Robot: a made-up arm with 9 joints. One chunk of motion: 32 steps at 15 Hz.
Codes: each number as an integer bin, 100 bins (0 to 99) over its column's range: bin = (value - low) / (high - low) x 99, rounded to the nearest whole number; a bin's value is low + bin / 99 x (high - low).
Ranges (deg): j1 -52..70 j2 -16..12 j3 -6..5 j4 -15..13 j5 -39..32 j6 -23..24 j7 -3..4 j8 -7..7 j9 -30..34
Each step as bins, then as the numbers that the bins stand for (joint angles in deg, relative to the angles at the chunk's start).
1 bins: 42 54 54 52 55 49 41 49 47
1 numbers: -0.24 -0.73 0.00 -0.29 0.44 0.26 -0.10 -0.07 0.38
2 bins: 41 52 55 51 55 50 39 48 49
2 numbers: -1.47 -1.29 0.11 -0.58 0.44 0.74 -0.24 -0.21 1.68
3 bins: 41 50 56 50 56 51 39 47 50
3 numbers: -1.47 -1.86 0.22 -0.86 1.16 1.21 -0.24 -0.35 2.32
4 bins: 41 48 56 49 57 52 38 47 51
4 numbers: -1.47 -2.42 0.22 -1.14 1.88 1.69 -0.31 -0.35 2.97
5 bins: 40 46 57 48 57 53 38 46 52
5 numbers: -2.71 -2.99 0.33 -1.42 1.88 2.16 -0.31 -0.49 3.62
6 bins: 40 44 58 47 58 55 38 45 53
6 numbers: -2.71 -3.56 0.44 -1.71 2.60 3.11 -0.31 -0.64 4.26
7 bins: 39 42 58 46 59 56 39 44 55
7 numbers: -3.94 -4.12 0.44 -1.99 3.31 3.59 -0.24 -0.78 5.56
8 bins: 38 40 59 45 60 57 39 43 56
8 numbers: -5.17 -4.69 0.56 -2.27 4.03 4.06 -0.24 -0.92 6.20
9 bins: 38 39 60 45 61 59 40 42 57
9 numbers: -5.17 -4.97 0.67 -2.27 4.75 5.01 -0.17 -1.06 6.85
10 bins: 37 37 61 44 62 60 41 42 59
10 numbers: -6.40 -5.54 0.78 -2.56 5.46 5.48 -0.10 -1.06 8.14
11 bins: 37 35 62 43 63 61 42 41 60
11 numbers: -6.40 -6.10 0.89 -2.84 6.18 5.96 -0.03 -1.20 8.79
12 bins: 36 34 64 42 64 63 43 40 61
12 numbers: -7.64 -6.38 1.11 -3.12 6.90 6.91 0.04 -1.34 9.43
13 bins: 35 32 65 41 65 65 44 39 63
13 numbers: -8.87 -6.95 1.22 -3.40 7.62 7.86 0.11 -1.48 10.73
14 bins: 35 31 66 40 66 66 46 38 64
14 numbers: -8.87 -7.23 1.33 -3.69 8.33 8.33 0.25 -1.63 11.37
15 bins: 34 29 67 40 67 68 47 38 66
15 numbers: -10.10 -7.80 1.44 -3.69 9.05 9.28 0.32 -1.63 12.67
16 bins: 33 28 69 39 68 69 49 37 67
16 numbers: -11.33 -8.08 1.67 -3.97 9.77 9.76 0.46 -1.77 13.31
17 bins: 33 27 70 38 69 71 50 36 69
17 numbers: -11.33 -8.36 1.78 -4.25 10.48 10.71 0.54 -1.91 14.61
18 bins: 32 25 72 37 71 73 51 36 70
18 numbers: -12.57 -8.93 2.00 -4.54 11.92 11.66 0.61 -1.91 15.25
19 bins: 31 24 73 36 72 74 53 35 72
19 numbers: -13.80 -9.21 2.11 -4.82 12.64 12.13 0.75 -2.05 16.55
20 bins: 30 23 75 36 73 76 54 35 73
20 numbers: -15.03 -9.49 2.33 -4.82 13.35 13.08 0.82 -2.05 17.19
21 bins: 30 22 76 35 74 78 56 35 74
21 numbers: -15.03 -9.78 2.44 -5.10 14.07 14.03 0.96 -2.05 17.84
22 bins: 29 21 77 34 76 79 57 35 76
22 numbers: -16.26 -10.06 2.56 -5.38 15.51 14.51 1.03 -2.05 19.13
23 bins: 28 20 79 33 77 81 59 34 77
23 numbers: -17.49 -10.34 2.78 -5.67 16.22 15.45 1.17 -2.19 19.78
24 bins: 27 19 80 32 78 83 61 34 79
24 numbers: -18.73 -10.63 2.89 -5.95 16.94 16.40 1.31 -2.19 21.07
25 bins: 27 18 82 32 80 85 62 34 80
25 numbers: -18.73 -10.91 3.11 -5.95 18.37 17.35 1.38 -2.19 21.72
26 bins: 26 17 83 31 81 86 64 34 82
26 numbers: -19.96 -11.19 3.22 -6.23 19.09 17.83 1.53 -2.19 23.01
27 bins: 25 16 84 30 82 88 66 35 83
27 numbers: -21.19 -11.47 3.33 -6.52 19.81 18.78 1.67 -2.05 23.66
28 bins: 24 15 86 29 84 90 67 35 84
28 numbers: -22.42 -11.76 3.56 -6.80 21.24 19.73 1.74 -2.05 24.30
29 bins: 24 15 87 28 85 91 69 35 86
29 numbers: -22.42 -11.76 3.67 -7.08 21.96 20.20 1.88 -2.05 25.60
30 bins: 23 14 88 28 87 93 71 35 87
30 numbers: -23.66 -12.04 3.78 -7.08 23.39 21.15 2.02 -2.05 26.24
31 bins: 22 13 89 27 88 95 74 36 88
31 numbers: -24.89 -12.32 3.89 -7.36 24.11 22.10 2.23 -1.91 26.89
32 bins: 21 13 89 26 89 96 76 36 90
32 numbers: -26.12 -12.32 3.89 -7.65 24.83 22.58 2.37 -1.91 28.18
